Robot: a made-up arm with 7 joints. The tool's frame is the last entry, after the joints. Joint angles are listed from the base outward. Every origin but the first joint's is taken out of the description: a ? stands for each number. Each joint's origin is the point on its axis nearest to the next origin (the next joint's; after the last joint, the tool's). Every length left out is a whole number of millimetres.
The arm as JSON. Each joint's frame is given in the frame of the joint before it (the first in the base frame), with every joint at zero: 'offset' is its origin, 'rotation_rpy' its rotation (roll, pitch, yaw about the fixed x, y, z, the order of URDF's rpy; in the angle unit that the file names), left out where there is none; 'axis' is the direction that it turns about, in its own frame. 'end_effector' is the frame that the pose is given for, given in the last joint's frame.
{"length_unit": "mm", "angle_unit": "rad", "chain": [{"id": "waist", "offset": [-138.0, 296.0, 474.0], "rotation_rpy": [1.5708, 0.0, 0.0], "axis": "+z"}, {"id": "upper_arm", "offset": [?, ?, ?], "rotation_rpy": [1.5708, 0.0, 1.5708], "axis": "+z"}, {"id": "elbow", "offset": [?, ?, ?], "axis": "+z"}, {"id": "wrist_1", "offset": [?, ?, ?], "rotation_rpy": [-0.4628, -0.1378, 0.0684], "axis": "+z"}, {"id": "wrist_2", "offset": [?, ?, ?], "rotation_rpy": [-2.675, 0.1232, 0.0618], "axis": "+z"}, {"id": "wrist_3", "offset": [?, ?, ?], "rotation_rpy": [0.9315, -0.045, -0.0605], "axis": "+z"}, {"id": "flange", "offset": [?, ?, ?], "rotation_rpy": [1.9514, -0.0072, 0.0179], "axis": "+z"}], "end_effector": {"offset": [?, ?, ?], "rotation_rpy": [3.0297, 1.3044, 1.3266]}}
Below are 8 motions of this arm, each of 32 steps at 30 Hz.
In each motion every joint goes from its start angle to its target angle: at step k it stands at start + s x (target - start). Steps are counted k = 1, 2, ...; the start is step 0. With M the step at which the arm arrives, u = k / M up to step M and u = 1 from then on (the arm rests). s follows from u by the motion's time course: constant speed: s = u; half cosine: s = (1 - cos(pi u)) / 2; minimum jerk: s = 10 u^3 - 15 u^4 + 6 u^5.
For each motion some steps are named. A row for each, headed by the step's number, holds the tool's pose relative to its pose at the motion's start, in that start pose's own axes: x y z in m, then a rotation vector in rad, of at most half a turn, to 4 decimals.
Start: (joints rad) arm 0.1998 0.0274 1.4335 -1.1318 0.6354 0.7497 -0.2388
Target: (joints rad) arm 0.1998 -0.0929 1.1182 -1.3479 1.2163 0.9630 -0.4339
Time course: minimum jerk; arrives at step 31
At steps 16, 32:
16: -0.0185 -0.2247 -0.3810 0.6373 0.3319 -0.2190
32: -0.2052 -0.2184 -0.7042 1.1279 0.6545 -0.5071

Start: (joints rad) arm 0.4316 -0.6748 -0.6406 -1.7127 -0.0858 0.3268 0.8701
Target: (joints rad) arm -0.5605 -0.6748 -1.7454 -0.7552 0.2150 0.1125 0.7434
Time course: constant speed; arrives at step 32
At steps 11, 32:
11: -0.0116 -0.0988 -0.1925 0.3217 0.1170 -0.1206
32: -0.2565 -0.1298 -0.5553 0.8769 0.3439 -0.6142

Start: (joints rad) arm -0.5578 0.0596 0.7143 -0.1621 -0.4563 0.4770 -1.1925
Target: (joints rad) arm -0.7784 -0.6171 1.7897 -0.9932 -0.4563 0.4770 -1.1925
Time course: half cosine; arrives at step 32
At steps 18, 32:
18: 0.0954 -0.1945 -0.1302 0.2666 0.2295 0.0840
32: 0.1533 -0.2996 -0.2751 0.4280 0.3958 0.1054

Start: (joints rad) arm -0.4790 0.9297 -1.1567 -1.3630 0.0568 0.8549 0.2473
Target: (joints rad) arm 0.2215 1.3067 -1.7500 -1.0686 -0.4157 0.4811 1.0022
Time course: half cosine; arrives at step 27
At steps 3, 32:
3: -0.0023 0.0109 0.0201 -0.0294 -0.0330 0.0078
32: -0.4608 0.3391 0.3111 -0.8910 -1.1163 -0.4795

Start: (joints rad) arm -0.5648 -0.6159 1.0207 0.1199 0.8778 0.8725 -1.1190
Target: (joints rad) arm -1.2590 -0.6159 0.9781 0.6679 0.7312 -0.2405 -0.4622
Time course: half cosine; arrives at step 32
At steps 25, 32:
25: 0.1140 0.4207 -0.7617 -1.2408 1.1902 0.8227
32: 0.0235 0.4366 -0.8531 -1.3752 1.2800 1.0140

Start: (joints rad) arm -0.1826 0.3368 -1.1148 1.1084 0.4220 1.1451 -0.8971
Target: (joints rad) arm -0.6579 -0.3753 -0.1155 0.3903 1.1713 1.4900 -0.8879
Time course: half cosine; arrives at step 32
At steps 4, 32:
4: 0.0068 -0.0287 -0.0082 0.0313 0.0176 -0.0411
32: -0.2769 -0.3932 -0.1247 0.2653 0.3091 -1.3494

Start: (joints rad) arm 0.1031 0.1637 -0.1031 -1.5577 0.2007 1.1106 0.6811
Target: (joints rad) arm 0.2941 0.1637 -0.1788 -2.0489 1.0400 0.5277 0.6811
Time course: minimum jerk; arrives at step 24
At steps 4, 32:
4: 0.0183 0.0092 -0.0186 0.0122 0.0271 0.0293
32: 0.1419 0.4783 -0.4671 0.4888 0.6174 0.8799

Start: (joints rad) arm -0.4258 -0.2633 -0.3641 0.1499 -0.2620 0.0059 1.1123
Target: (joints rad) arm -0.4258 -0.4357 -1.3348 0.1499 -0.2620 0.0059 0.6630
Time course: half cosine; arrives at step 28
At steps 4, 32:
4: 0.0094 -0.0043 -0.0369 0.0747 0.0136 0.0186
32: 0.0592 0.3404 -0.6540 1.5239 0.2771 0.3053

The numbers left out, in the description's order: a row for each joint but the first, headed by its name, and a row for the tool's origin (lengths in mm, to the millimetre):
upper_arm: -43.0 117.0 0.0
elbow: -88.0 -284.0 0.0
wrist_1: -29.0 -10.0 0.0
wrist_2: 70.0 -102.0 0.0
wrist_3: -104.0 -113.0 0.0
flange: -145.0 469.0 0.0
tool: -204.0 -105.0 0.0

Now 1 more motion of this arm.
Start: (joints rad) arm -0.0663 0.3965 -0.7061 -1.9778 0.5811 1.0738 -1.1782
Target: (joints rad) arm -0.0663 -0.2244 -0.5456 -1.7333 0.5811 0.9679 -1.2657
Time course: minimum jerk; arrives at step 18
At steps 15, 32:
15: -0.0510 0.0087 -0.1780 0.1792 0.2847 -0.0703
32: -0.0534 0.0105 -0.1839 0.1869 0.2947 -0.0726

